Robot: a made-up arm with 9 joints. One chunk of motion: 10 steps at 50 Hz.
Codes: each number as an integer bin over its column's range. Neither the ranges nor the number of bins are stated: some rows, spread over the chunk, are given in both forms.
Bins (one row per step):
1: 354 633 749 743 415 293 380 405 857
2: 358 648 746 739 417 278 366 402 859
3: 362 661 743 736 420 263 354 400 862
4: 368 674 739 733 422 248 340 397 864
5: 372 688 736 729 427 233 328 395 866
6: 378 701 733 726 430 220 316 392 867
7: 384 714 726 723 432 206 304 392 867
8: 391 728 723 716 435 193 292 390 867
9: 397 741 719 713 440 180 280 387 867
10: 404 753 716 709 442 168 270 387 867
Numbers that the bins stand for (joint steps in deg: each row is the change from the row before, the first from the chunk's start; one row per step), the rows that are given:
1: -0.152 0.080 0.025 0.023 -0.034 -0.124 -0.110 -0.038 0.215
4: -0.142 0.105 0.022 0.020 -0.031 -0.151 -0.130 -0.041 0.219
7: -0.131 0.129 0.018 0.017 -0.027 -0.176 -0.148 -0.043 0.221
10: -0.117 0.152 0.015 0.013 -0.023 -0.199 -0.165 -0.045 0.221
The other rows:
2: -0.149 0.089 0.024 0.022 -0.033 -0.133 -0.117 -0.039 0.216
3: -0.146 0.097 0.023 0.021 -0.032 -0.142 -0.123 -0.040 0.218
5: -0.139 0.113 0.021 0.019 -0.029 -0.160 -0.136 -0.042 0.220
6: -0.135 0.121 0.020 0.018 -0.028 -0.168 -0.142 -0.043 0.221
8: -0.126 0.137 0.017 0.015 -0.026 -0.184 -0.154 -0.044 0.221
9: -0.122 0.145 0.016 0.014 -0.024 -0.192 -0.160 -0.045 0.221

